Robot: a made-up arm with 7 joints. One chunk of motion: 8 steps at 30 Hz.
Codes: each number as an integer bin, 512 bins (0 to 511) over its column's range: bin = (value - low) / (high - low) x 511, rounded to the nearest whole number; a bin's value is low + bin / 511 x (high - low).
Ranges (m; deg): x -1.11..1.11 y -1.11..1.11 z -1.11..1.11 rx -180..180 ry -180..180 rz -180..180
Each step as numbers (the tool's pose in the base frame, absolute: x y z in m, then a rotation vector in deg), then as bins.
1 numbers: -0.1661 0.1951 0.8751 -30.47 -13.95 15.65
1 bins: 217 300 457 212 236 278
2 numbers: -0.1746 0.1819 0.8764 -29.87 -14.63 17.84
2 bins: 215 297 457 213 235 281
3 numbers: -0.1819 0.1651 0.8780 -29.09 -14.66 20.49
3 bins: 214 294 458 214 235 285
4 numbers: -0.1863 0.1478 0.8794 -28.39 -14.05 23.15
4 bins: 213 290 458 215 236 288
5 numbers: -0.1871 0.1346 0.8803 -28.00 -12.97 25.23
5 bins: 212 286 458 216 237 291
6 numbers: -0.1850 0.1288 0.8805 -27.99 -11.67 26.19
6 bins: 213 285 458 216 239 293
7 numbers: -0.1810 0.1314 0.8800 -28.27 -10.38 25.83
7 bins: 214 286 458 215 241 292
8 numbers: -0.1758 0.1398 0.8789 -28.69 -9.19 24.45
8 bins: 215 288 458 215 242 290
